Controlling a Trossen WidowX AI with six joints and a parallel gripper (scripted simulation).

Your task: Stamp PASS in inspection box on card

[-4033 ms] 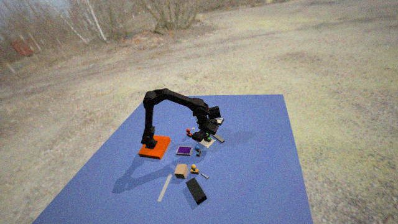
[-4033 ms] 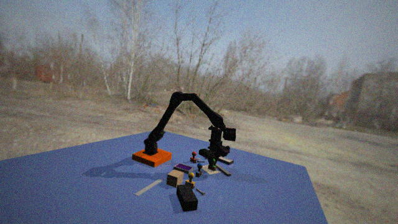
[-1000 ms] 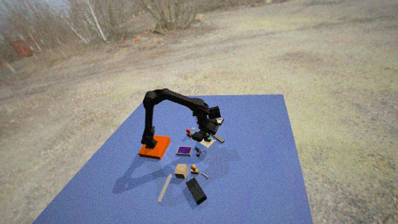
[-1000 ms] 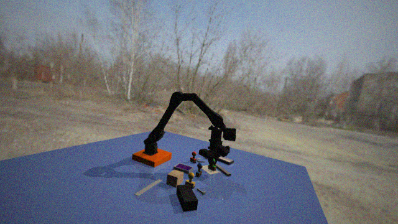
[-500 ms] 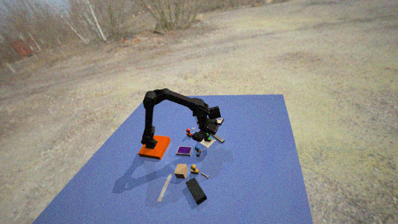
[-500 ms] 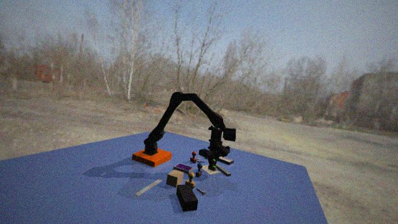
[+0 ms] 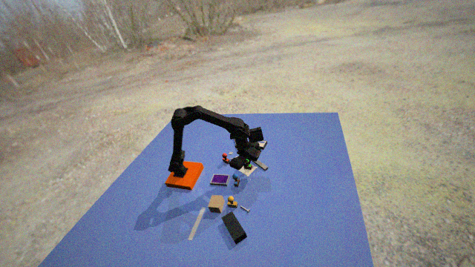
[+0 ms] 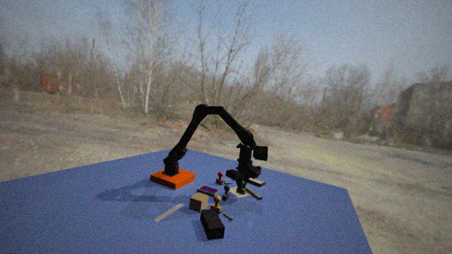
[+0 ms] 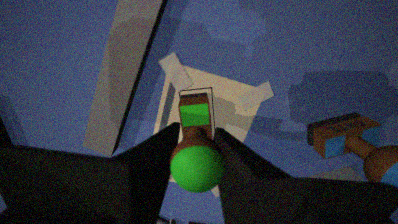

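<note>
Right now my gripper tip is right at the green-knobbed stamp. The rest, counted from my gripper tip: blue-knobbed stamp: 3 cm behind, 10 cm to the right; beige card: 2 cm behind, 2 cm below; grey bar: 5 cm ahead, 4 cm to the left, 2 cm below.
</note>
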